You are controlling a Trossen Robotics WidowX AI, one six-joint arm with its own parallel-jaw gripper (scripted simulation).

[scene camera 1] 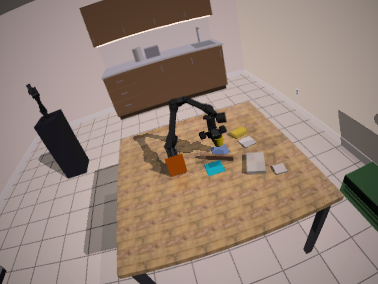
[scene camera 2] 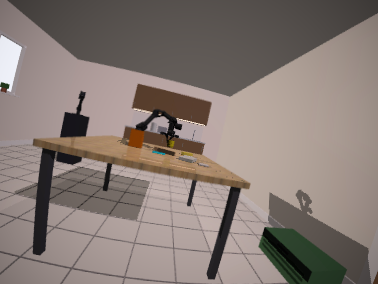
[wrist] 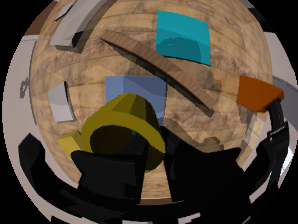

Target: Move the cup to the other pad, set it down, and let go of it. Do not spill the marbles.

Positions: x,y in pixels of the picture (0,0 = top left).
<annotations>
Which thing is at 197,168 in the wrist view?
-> The gripper.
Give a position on a wooden stick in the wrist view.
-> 135,48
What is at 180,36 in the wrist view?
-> A cyan pad.
</annotations>
